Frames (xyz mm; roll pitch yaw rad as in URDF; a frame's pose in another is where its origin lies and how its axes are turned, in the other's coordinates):
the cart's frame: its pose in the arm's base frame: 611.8 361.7 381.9 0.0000 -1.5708 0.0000
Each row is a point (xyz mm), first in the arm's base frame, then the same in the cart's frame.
Working: the arm's base frame: its pose in the cart's frame: -381.9 -361.7 611.8 0.0000 1.5708 0.0000

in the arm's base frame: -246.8 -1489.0 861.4
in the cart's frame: 479.5 -1850.7 858.6
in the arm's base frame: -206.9 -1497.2 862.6
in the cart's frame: 480.7 -1858.9 818.7
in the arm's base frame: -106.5 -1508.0 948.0
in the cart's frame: 566.1 -1869.7 718.3
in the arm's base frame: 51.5 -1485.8 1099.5
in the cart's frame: 717.6 -1847.5 560.3
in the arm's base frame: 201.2 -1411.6 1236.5
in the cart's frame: 854.6 -1773.3 410.6
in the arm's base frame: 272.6 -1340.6 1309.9
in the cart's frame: 928.0 -1702.3 339.2
